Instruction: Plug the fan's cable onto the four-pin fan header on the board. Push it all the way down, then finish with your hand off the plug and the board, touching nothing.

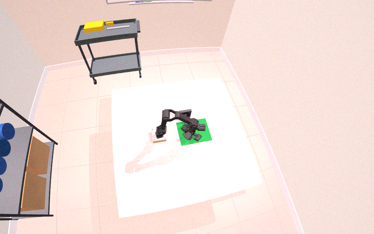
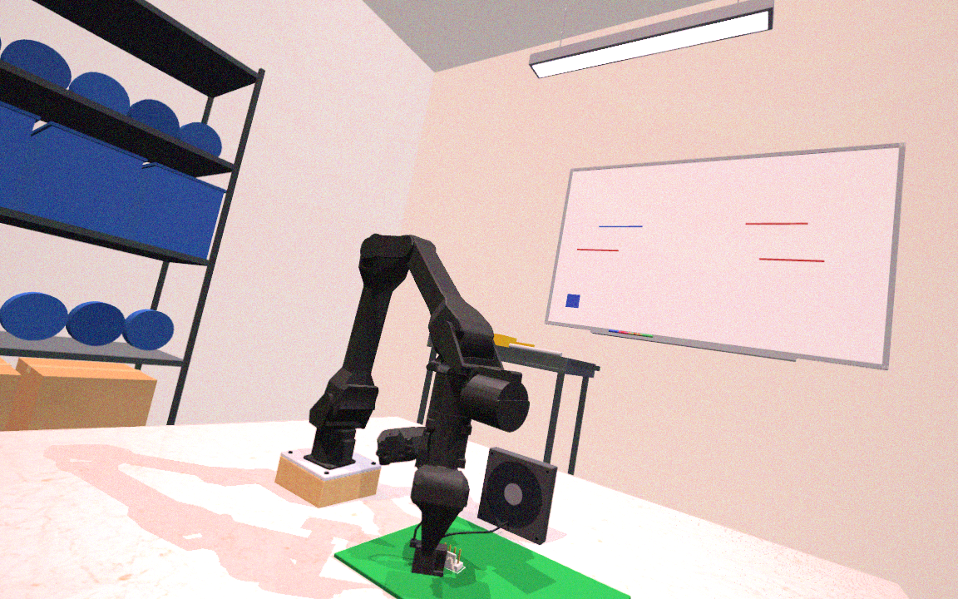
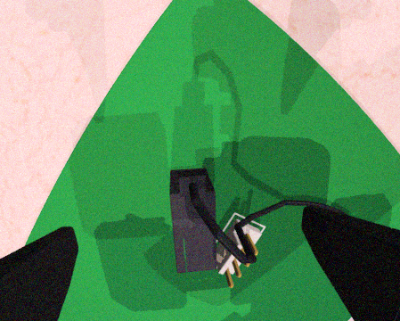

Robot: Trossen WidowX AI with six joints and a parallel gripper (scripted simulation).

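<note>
The dark plug lies 1 cm ahead of my gripper tip, 1 cm to the left of it and 2 cm below it. The rest, counted from my gripper tip: fan 3 cm ahead, 23 cm to the left, 2 cm above; green board 7 cm ahead, 6 cm to the left, 6 cm below.
</note>
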